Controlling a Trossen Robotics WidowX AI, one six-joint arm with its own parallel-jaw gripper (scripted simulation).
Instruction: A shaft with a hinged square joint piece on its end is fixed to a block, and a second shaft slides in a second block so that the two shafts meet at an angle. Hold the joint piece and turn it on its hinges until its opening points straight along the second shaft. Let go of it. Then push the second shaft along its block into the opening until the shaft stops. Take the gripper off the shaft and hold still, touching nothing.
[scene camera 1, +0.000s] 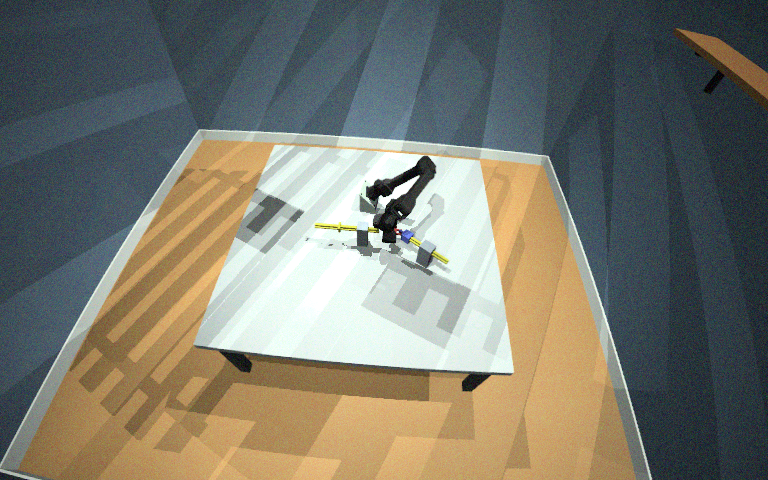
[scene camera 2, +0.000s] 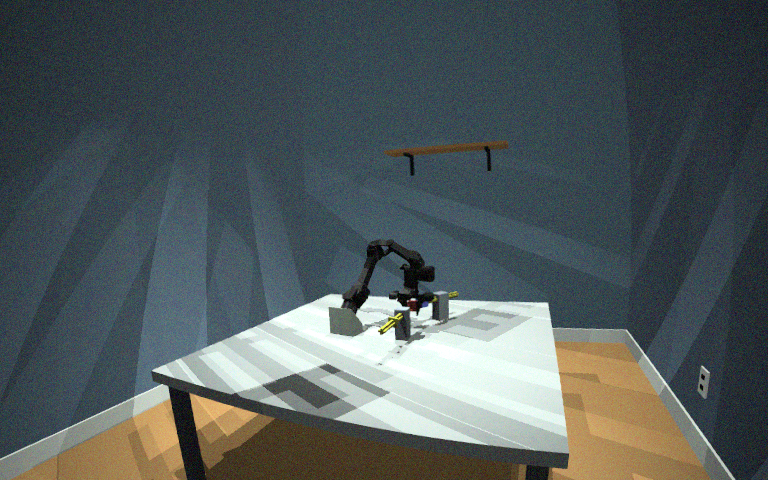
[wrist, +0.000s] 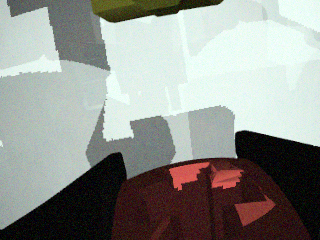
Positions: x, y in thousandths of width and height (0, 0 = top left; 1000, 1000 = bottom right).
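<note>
I can see my gripper (wrist: 564, 640). I see a red joint piece (wrist: 680, 798) as well.
</note>
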